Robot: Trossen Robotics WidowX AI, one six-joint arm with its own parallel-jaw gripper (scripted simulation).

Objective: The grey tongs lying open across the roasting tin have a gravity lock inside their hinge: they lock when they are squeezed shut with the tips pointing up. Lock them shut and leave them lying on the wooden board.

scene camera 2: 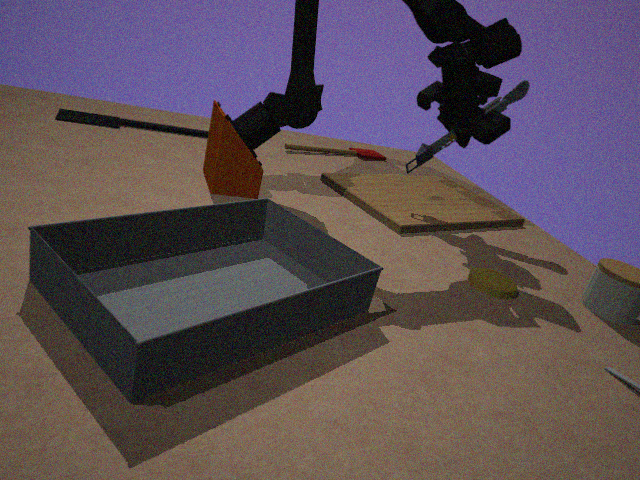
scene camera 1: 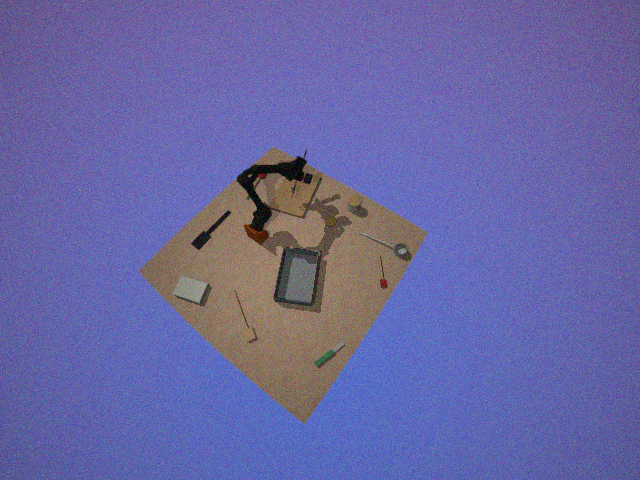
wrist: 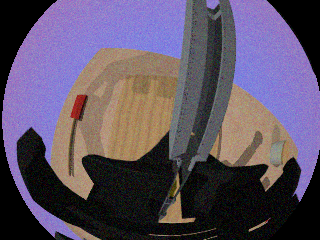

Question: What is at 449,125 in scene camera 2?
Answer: My gripper.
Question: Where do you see a wooden board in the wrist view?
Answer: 143,116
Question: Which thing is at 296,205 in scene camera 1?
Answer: A wooden board.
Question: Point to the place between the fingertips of my gripper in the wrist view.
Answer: At 175,133
